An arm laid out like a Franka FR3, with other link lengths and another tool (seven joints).
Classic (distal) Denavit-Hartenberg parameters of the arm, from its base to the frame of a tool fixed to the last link. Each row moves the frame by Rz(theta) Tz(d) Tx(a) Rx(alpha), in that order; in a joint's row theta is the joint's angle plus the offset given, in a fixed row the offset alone. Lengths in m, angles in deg.
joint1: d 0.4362, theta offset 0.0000, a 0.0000, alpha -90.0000
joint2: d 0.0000, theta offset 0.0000, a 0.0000, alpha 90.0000
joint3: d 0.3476, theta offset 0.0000, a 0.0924, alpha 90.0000
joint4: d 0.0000, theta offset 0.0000, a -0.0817, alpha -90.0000
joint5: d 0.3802, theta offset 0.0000, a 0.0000, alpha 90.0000
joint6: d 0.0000, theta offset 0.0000, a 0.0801, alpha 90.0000
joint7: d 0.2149, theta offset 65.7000, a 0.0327, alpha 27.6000
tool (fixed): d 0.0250, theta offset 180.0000, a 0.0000, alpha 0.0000
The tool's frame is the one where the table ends.
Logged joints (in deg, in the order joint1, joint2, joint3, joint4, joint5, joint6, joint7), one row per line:
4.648, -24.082, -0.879, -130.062, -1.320, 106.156, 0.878
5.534, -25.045, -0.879, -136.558, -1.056, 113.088, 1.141
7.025, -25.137, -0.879, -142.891, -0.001, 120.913, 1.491
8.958, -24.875, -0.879, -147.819, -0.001, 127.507, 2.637
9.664, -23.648, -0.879, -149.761, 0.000, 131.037, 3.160
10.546, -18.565, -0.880, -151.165, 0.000, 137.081, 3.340
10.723, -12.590, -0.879, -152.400, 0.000, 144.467, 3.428
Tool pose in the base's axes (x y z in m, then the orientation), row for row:
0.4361, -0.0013, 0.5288, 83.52, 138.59, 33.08
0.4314, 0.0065, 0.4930, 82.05, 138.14, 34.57
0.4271, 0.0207, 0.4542, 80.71, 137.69, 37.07
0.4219, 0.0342, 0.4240, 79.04, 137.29, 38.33
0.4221, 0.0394, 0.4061, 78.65, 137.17, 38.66
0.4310, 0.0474, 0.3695, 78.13, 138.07, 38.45
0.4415, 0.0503, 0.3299, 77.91, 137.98, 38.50
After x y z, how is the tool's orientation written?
As a rotation vector, in degrees.
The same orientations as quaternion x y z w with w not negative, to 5 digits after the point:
0.50146, 0.83211, 0.19862, 0.12916
0.49460, 0.83271, 0.20839, 0.13617
0.48770, 0.83201, 0.22400, 0.14047
0.47961, 0.83307, 0.23258, 0.14791
0.47773, 0.83319, 0.23483, 0.14974
0.47352, 0.83680, 0.23303, 0.14577
0.47257, 0.83694, 0.23353, 0.14724

